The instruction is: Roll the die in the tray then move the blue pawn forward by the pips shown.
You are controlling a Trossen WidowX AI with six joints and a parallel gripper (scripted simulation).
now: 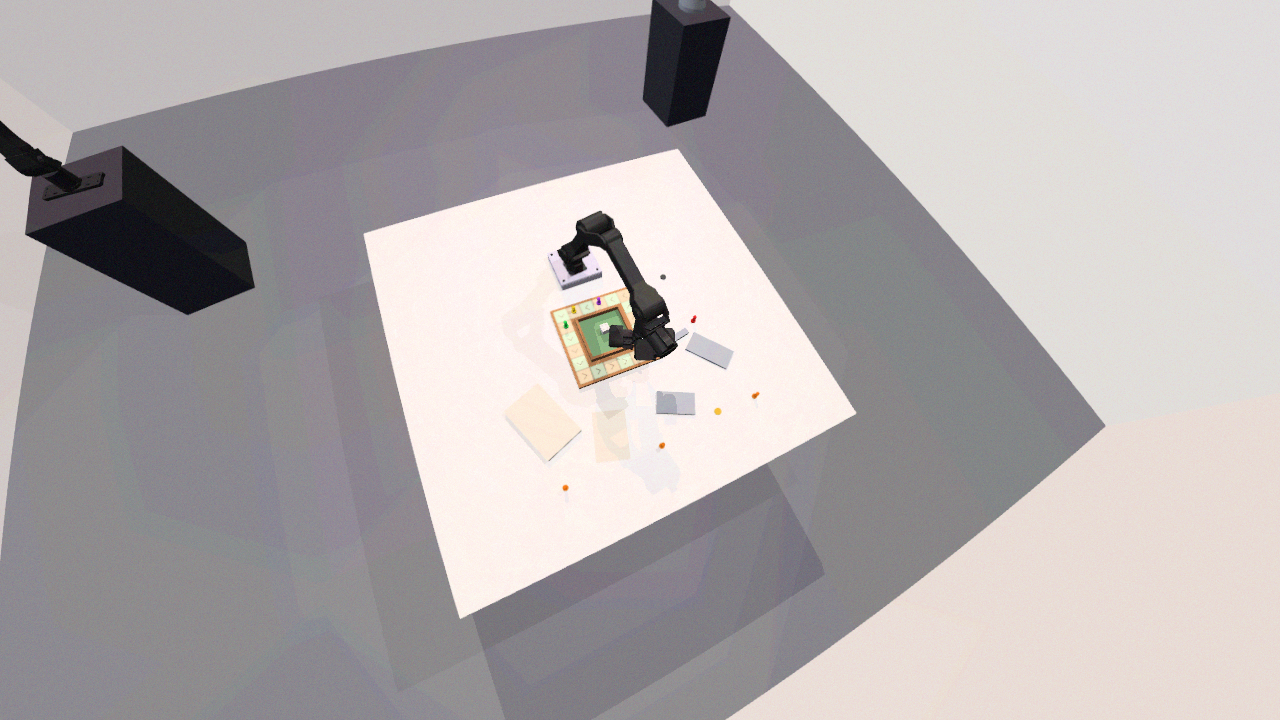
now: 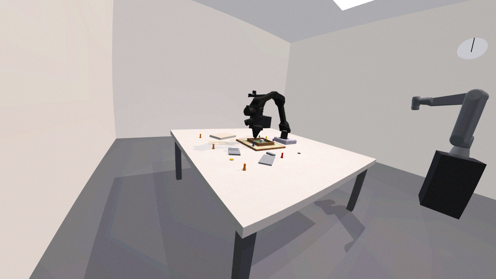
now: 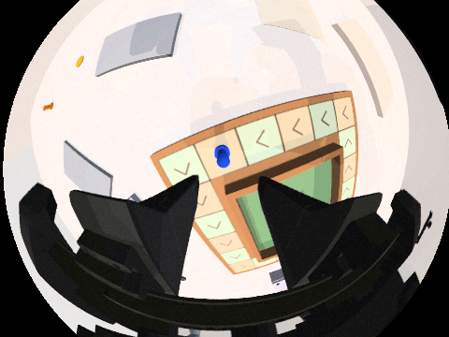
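Now: gripper tip 50 mm above the blue pawn. From my gripper tip the other things lie so: purple pawn: 230 mm behind, 50 mm below, 20 mm to the right; then white die: 130 mm behind, 50 mm to the right, 50 mm below; then green-floored tray: 120 mm behind, 70 mm below, 50 mm to the right.
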